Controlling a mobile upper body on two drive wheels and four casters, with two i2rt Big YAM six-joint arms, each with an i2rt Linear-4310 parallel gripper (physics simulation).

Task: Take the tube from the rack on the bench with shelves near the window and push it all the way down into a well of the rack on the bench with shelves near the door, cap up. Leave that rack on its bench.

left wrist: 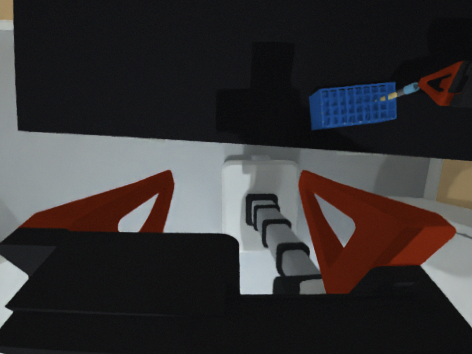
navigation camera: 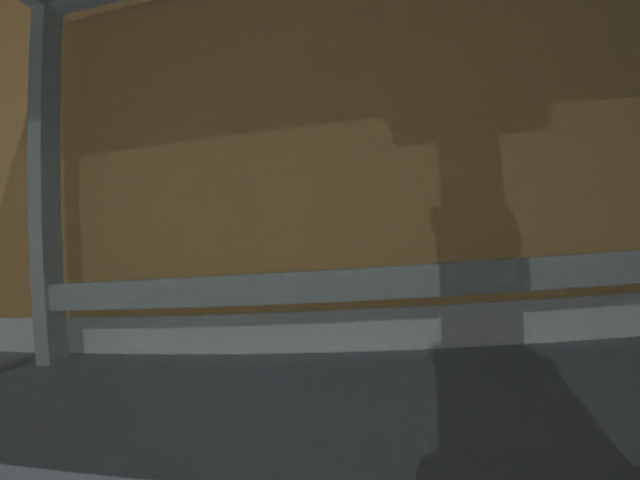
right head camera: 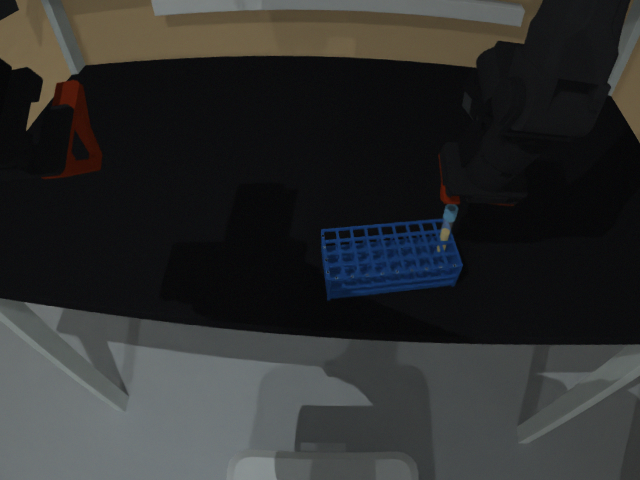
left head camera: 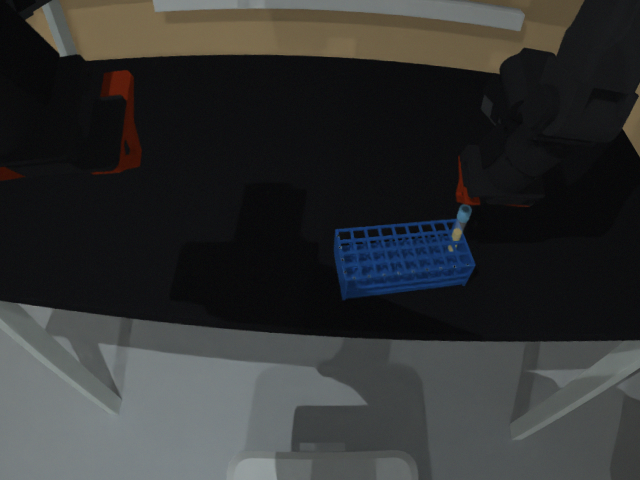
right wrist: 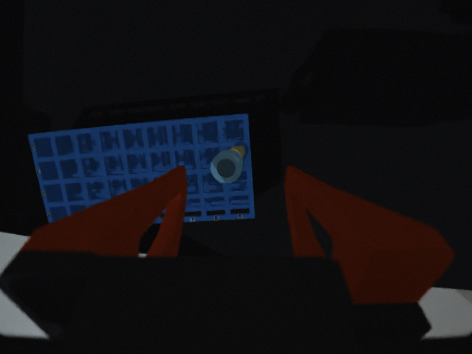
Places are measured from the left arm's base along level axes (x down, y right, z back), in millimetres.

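Pixels of known places: left gripper, fingertip midpoint: (left wrist: 236, 177) (right head camera: 53, 167) (left head camera: 85, 162); right gripper, fingertip midpoint: (left wrist: 430, 82) (right head camera: 459, 197) (left head camera: 474, 198) (right wrist: 235, 176).
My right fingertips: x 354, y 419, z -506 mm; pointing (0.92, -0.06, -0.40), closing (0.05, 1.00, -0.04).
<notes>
For each thing: its top centre in the pictures, then the offset to it from my right fingertips. "spot": a spot on its surface instead. Level surfaces: height alone.
- blue rack, top centre: (right wrist: 139, 176) (right head camera: 391, 247) (left head camera: 406, 247) (left wrist: 359, 104) dy -89, dx +85, dz +23 mm
- black bench top, surface height: dx +142 mm
- tube, top centre: (right wrist: 228, 169) (right head camera: 452, 208) (left head camera: 466, 209) (left wrist: 416, 87) dy -6, dx +23, dz +1 mm
- pale rail, surface spot: (right head camera: 336, 6) (left head camera: 340, 6) spot: dy -166, dx -19, dz -593 mm
A blue rack (left head camera: 403, 291) (right head camera: 392, 290) (left wrist: 315, 111) (right wrist: 251, 185) stands on the black bench top (left head camera: 232, 118) (right head camera: 217, 124). A tube (left head camera: 463, 213) (right head camera: 450, 212) (left wrist: 411, 88) (right wrist: 226, 166) with a light blue cap and yellowish contents stands cap up in the rack's right end, its upper part above the rack. How deep it sits is unclear. My right gripper (left head camera: 493, 204) (right head camera: 478, 202) (right wrist: 235, 176) is partly open and empty, just behind and above the cap; its fingers are apart from the tube. My left gripper (left head camera: 67, 170) (left wrist: 236, 177) is wide open and empty, high at the left.
A pale rail (left head camera: 336, 6) (right head camera: 336, 6) runs behind the bench. Pale bench legs (left head camera: 67, 364) (right head camera: 69, 361) show below its front edge. My white base (left head camera: 434, 472) shows in front. The navigation camera shows a grey post (navigation camera: 46, 206) and a low crossbar (navigation camera: 232, 291) before a tan wall.
</notes>
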